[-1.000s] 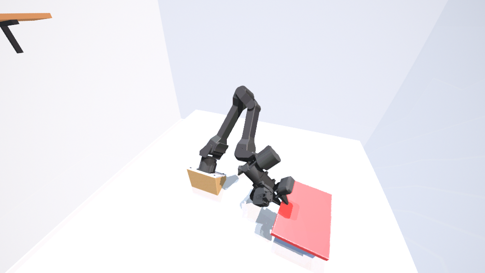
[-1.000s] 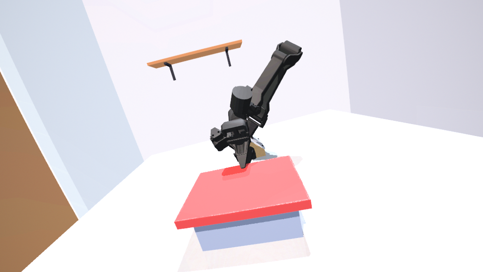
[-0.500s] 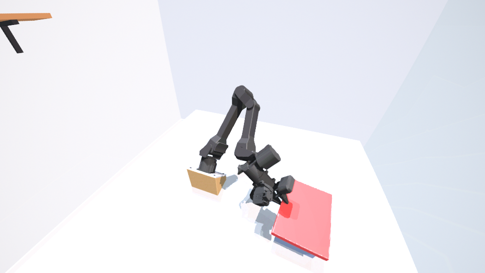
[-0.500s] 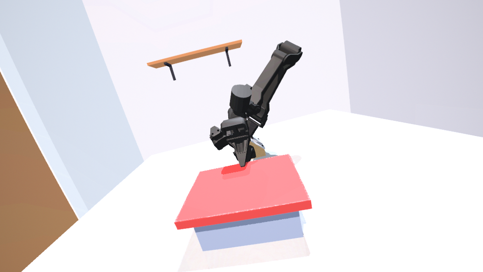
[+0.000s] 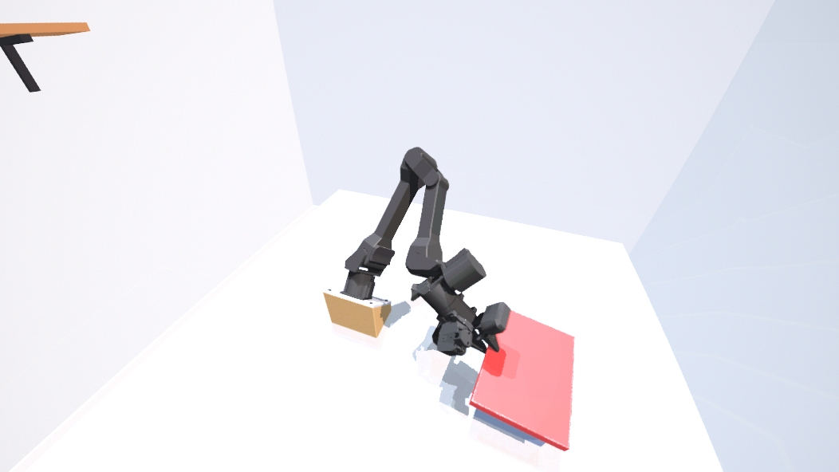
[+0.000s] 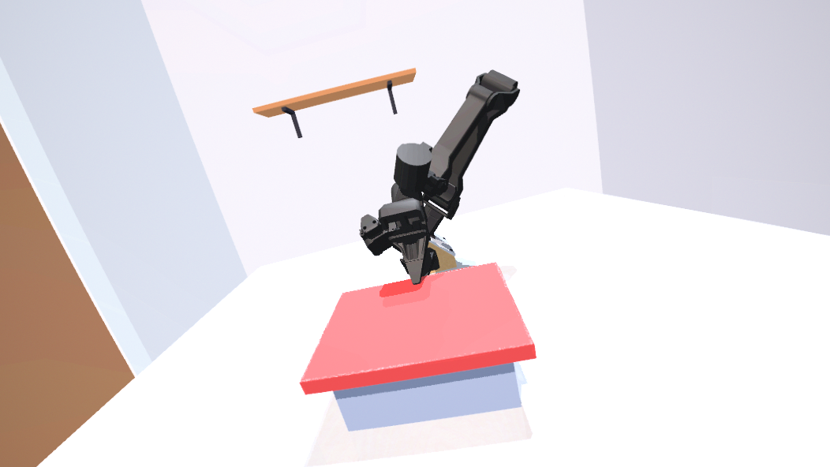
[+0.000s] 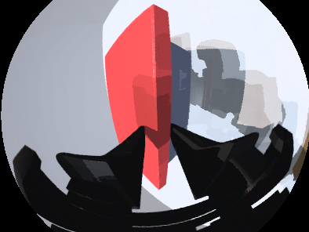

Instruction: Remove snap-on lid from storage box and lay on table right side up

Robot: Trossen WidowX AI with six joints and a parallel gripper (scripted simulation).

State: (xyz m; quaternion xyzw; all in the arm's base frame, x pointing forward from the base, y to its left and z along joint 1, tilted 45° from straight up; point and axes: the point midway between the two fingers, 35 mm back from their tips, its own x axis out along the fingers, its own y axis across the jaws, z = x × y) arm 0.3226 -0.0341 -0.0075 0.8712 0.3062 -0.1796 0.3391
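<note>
The red lid lies 8 cm ahead of my gripper tip and 1 cm to the right of it. The rest, counted from my gripper tip: pale blue storage box (8 cm ahead, 5 cm below, 1 cm to the right).
</note>
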